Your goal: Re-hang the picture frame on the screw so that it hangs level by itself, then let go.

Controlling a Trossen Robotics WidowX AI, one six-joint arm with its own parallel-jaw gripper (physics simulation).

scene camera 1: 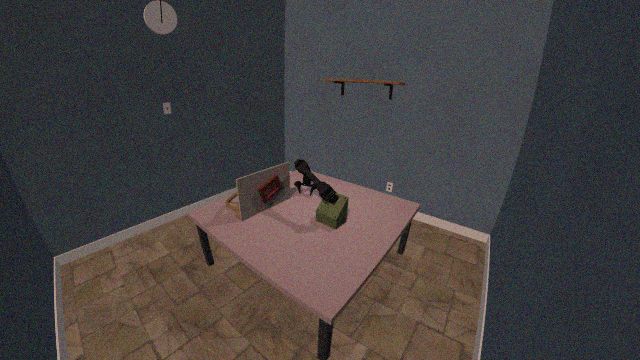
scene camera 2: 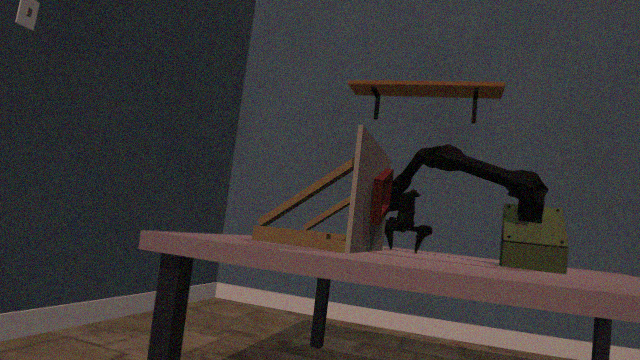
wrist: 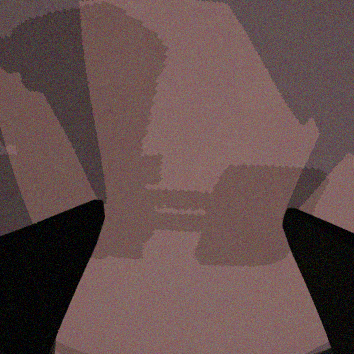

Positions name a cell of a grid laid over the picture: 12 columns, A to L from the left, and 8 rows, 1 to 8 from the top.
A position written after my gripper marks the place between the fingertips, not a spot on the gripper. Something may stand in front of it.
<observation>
In view: my gripper (scene camera 2: H6).
My gripper is seen too in the wrist view (wrist: G5).
</observation>
